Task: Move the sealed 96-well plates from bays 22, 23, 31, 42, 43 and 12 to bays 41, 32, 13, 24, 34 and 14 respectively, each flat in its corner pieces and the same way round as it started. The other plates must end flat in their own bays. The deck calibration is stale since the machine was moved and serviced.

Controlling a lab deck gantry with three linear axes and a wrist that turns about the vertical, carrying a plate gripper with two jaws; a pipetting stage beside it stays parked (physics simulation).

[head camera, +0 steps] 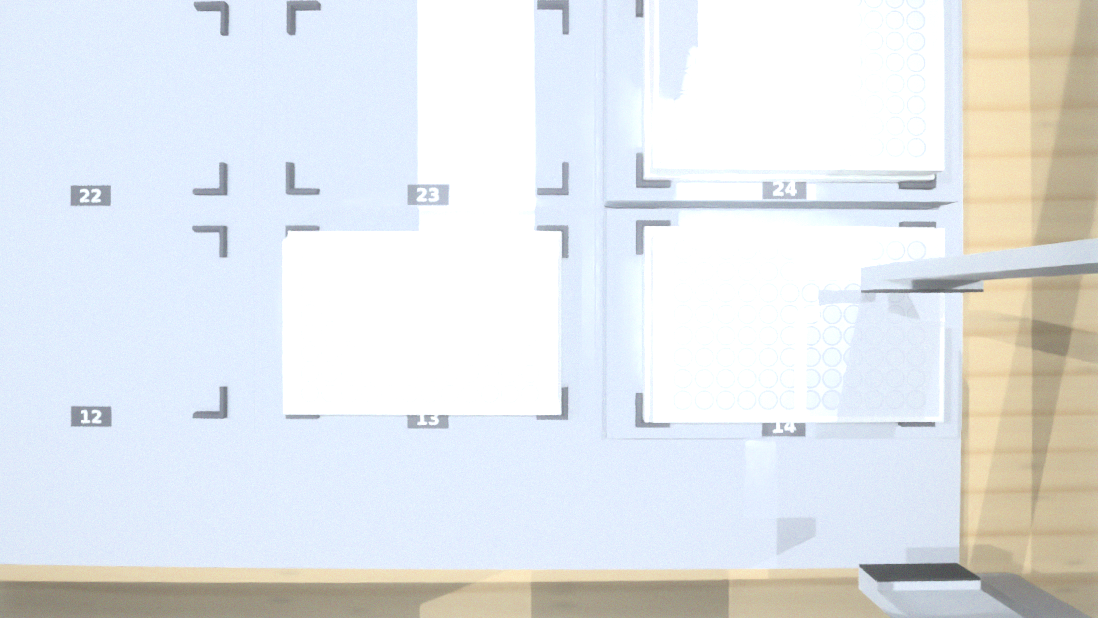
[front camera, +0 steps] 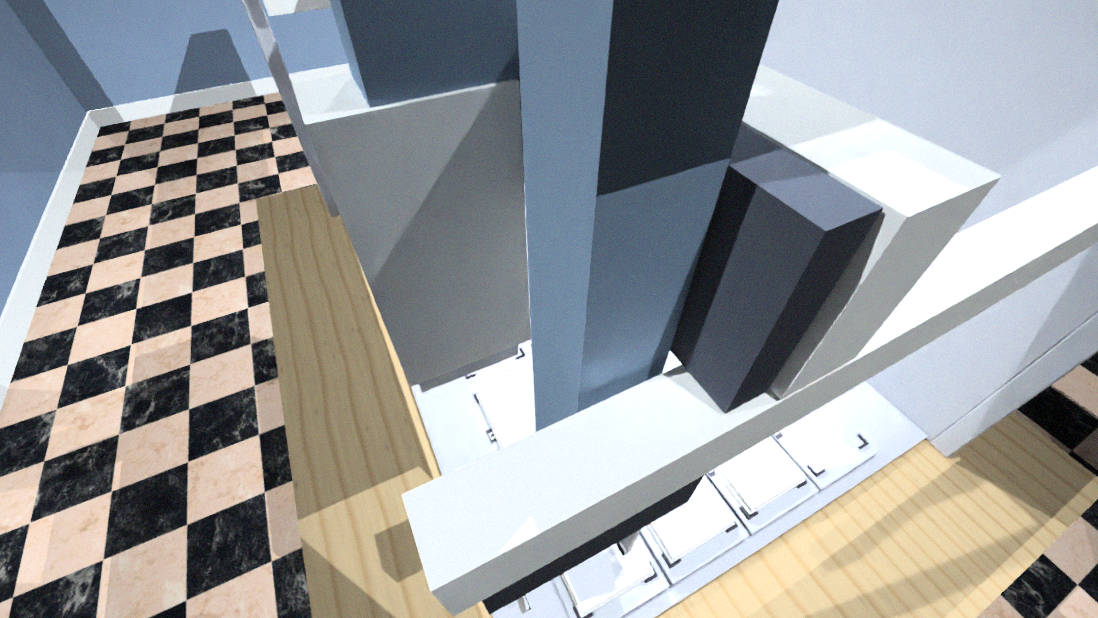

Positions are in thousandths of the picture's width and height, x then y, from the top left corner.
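The gripper is visible both in the head camera view (828,693) and in the front camera view (519,912).
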